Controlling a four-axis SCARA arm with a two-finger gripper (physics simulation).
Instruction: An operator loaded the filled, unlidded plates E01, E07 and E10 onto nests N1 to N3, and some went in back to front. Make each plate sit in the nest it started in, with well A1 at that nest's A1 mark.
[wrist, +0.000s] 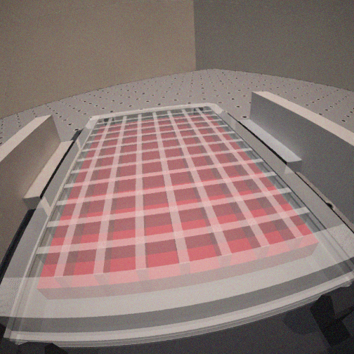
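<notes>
A clear plate (167, 180) filled with red liquid in a grid of wells fills the middle of the wrist view, its long sides running away from the camera. It has no lid. My gripper (155, 118) is shut on this plate, with one pale finger pad against each long side. The plate's label and its A1 corner cannot be made out, so which of E01, E07 or E10 it is cannot be told. The nest's A1 mark does not show.
A pale deck (210, 85) dotted with small holes stretches behind the plate. Plain walls, brown (95, 40) and grey (275, 40), stand beyond it. Dark parts (327, 320) show below the plate's near edge at the lower right.
</notes>
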